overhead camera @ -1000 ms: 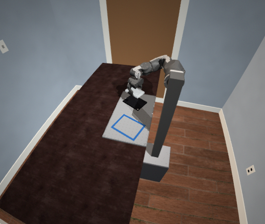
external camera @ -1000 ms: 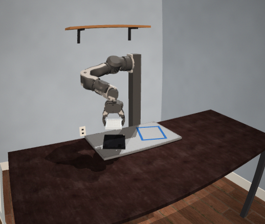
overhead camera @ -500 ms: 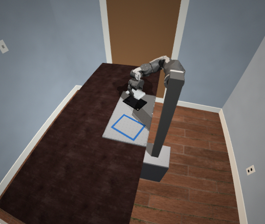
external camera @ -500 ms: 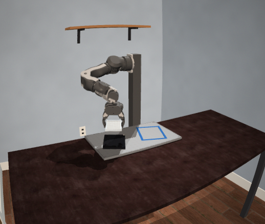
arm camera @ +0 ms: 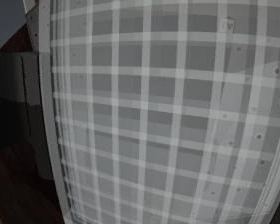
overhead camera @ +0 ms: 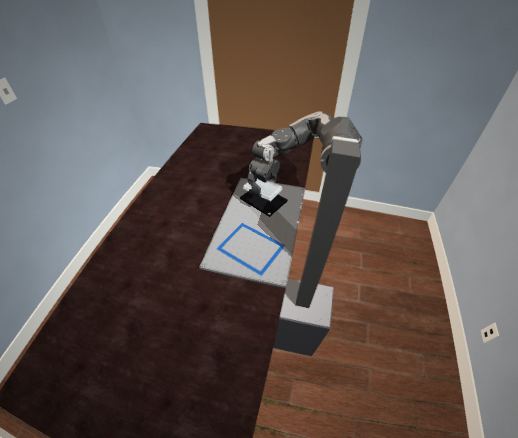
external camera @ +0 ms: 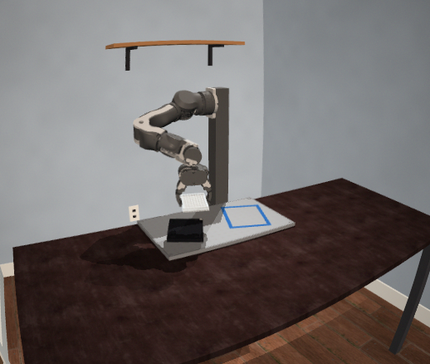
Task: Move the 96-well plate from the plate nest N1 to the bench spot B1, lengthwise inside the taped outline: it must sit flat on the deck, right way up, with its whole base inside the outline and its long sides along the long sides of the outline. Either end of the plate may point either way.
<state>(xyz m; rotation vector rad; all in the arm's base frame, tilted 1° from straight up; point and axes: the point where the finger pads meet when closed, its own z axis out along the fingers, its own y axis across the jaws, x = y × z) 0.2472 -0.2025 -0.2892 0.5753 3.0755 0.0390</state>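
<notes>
My hand is 100 mm above the black plate nest N1 and 40 mm to the left of it. Round my hand: white 96-well plate (right at my hand).
</notes>
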